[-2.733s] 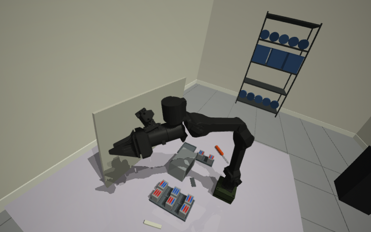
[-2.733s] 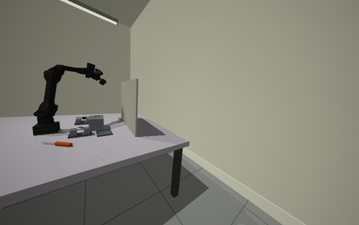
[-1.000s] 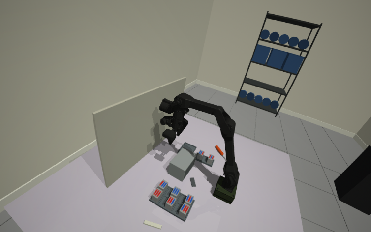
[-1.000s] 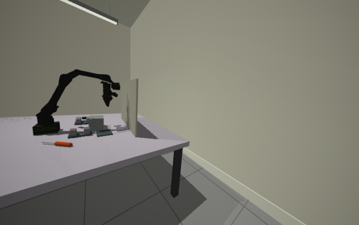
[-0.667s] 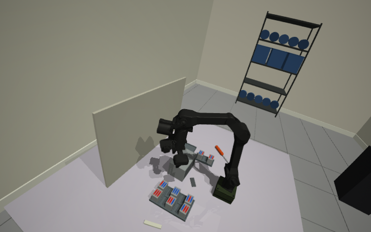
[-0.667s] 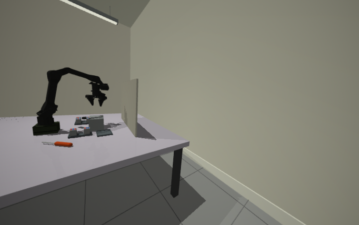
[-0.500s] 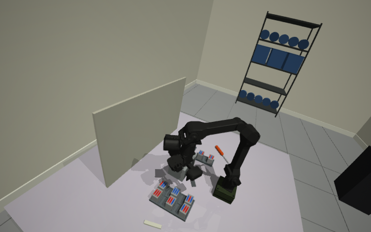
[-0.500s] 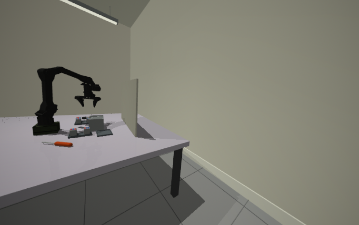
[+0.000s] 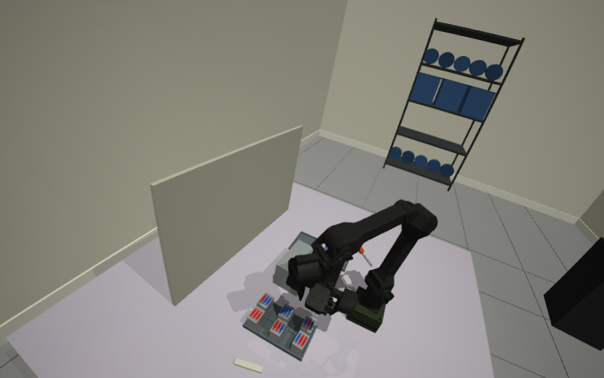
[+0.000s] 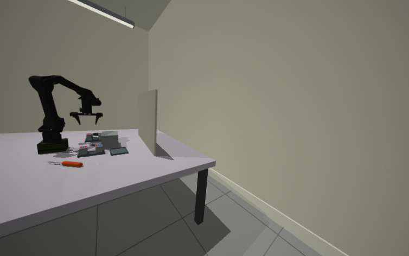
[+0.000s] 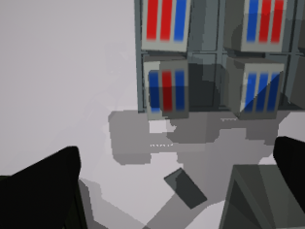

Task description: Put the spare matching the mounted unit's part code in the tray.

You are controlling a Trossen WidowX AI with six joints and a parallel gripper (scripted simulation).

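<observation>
Now: gripper tip 10 cm above the grey spare. Round my gripper tip: small dark piece: 5 cm ahead, 13 cm to the right, 14 cm below; then grey mounted unit: 16 cm ahead, 15 cm to the right, 9 cm below; then holder: 8 cm ahead, 33 cm to the right, 13 cm below.
</observation>
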